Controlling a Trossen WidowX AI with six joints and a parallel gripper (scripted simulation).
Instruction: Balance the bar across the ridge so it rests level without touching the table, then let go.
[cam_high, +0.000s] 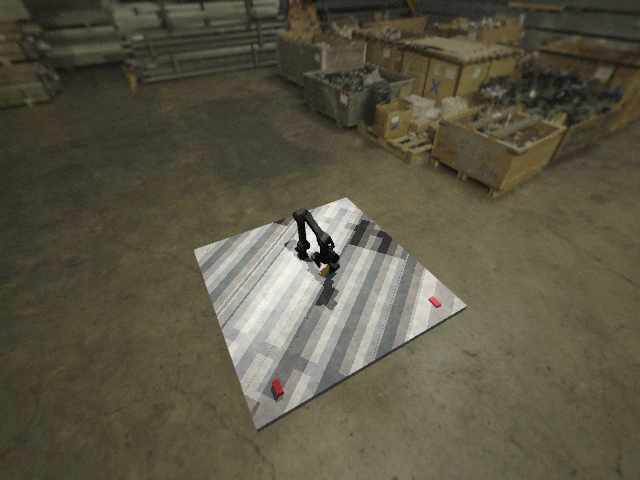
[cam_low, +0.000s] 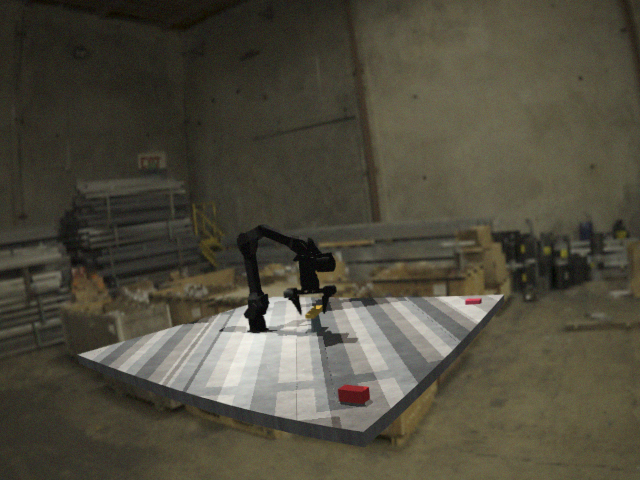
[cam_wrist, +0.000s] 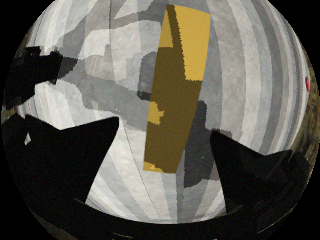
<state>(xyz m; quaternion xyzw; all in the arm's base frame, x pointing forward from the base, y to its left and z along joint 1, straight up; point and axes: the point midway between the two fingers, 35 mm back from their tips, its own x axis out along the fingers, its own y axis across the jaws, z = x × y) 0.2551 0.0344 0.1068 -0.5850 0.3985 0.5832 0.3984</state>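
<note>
The bar lies 1 cm behind my gripper tip and 3 cm to the left of it. Round my gripper tip: red block: 48 cm ahead, 53 cm to the right, 6 cm below.
</note>
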